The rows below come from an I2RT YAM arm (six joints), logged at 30 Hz.
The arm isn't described. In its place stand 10 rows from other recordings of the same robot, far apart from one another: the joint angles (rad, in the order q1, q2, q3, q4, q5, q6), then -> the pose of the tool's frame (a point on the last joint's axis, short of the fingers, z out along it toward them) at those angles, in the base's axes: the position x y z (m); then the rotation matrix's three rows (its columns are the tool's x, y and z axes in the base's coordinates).
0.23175 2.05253 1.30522 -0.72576 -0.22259 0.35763 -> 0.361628 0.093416 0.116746; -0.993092 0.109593 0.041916; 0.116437 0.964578 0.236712; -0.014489 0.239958 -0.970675
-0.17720 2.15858 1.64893 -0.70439 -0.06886 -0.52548 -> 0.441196 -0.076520 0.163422; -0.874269 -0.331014 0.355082; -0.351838 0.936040 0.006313; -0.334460 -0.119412 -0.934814
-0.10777 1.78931 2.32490 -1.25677 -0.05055 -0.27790 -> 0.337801 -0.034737 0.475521; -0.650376 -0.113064 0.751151; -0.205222 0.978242 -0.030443; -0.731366 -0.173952 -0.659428
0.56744 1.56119 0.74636 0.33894 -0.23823 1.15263 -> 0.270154 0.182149 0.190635; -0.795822 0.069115 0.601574; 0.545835 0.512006 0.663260; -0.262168 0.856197 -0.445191
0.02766 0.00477 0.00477 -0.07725 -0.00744 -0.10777 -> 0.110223 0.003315 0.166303; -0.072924 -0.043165 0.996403; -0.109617 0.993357 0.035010; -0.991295 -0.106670 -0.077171
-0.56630 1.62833 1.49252 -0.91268 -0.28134 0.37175 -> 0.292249 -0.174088 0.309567; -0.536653 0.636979 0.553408; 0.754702 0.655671 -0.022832; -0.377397 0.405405 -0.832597
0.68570 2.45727 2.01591 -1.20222 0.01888 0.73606 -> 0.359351 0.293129 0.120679; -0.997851 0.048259 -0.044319; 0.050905 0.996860 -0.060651; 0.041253 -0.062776 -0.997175
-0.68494 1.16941 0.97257 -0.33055 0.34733 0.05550 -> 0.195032 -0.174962 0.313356; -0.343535 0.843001 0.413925; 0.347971 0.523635 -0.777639; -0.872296 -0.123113 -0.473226
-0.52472 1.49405 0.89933 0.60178 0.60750 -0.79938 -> 0.283676 -0.187685 0.289884; -0.644804 0.635543 0.424633; -0.306913 0.293515 -0.905347; -0.700023 -0.714097 0.005797
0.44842 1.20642 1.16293 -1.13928 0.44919 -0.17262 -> 0.199029 0.078600 0.311278; -0.780095 -0.382151 0.495391; -0.547010 0.800917 -0.243541; -0.303698 -0.460969 -0.833832
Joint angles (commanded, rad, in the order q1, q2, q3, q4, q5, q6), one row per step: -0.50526 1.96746 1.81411 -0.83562 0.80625 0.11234; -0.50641 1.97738 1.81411 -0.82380 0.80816 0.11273; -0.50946 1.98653 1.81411 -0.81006 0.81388 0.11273; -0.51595 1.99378 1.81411 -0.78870 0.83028 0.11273; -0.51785 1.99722 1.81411 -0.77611 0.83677 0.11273; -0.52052 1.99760 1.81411 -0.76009 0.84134 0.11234; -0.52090 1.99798 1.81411 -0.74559 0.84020 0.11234; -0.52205 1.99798 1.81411 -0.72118 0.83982 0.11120; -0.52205 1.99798 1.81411 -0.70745 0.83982 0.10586; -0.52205 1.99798 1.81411 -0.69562 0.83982 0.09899; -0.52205 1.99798 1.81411 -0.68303 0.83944 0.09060; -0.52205 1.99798 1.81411 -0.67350 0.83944 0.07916; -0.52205 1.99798 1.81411 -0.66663 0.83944 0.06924; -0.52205 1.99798 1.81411 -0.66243 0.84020 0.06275; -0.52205 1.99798 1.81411 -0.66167 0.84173 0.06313; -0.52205 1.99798 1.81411 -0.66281 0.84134 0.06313; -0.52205 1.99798 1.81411 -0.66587 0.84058 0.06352
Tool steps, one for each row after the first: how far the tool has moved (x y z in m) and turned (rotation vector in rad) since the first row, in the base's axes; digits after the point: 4 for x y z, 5 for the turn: 0.0021 -0.0018 -0.0034 -0.00232 -0.00121 -0.00243; 0.0037 -0.0043 -0.0063 -0.00872 -0.00290 -0.00864; 0.0044 -0.0084 -0.0077 -0.02747 -0.00855 -0.02432; 0.0052 -0.0100 -0.0083 -0.03659 -0.01390 -0.02996; 0.0056 -0.0117 -0.0075 -0.04743 -0.02538 -0.03520; 0.0065 -0.0124 -0.0068 -0.05343 -0.03820 -0.03513; 0.0079 -0.0138 -0.0054 -0.06496 -0.05874 -0.03576; 0.0088 -0.0143 -0.0045 -0.07153 -0.06630 -0.03302; 0.0096 -0.0147 -0.0038 -0.07720 -0.07090 -0.02943; 0.0104 -0.0152 -0.0030 -0.08302 -0.07501 -0.02484; 0.0110 -0.0156 -0.0024 -0.08763 -0.07371 -0.01880; 0.0115 -0.0158 -0.0020 -0.09098 -0.07135 -0.01356; 0.0117 -0.0160 -0.0017 -0.09356 -0.06924 -0.01062; 0.0117 -0.0160 -0.0016 -0.09497 -0.06961 -0.01179; 0.0117 -0.0160 -0.0017 -0.09414 -0.06877 -0.01152; 0.0115 -0.0159 -0.0019 -0.09212 -0.06674 -0.01119
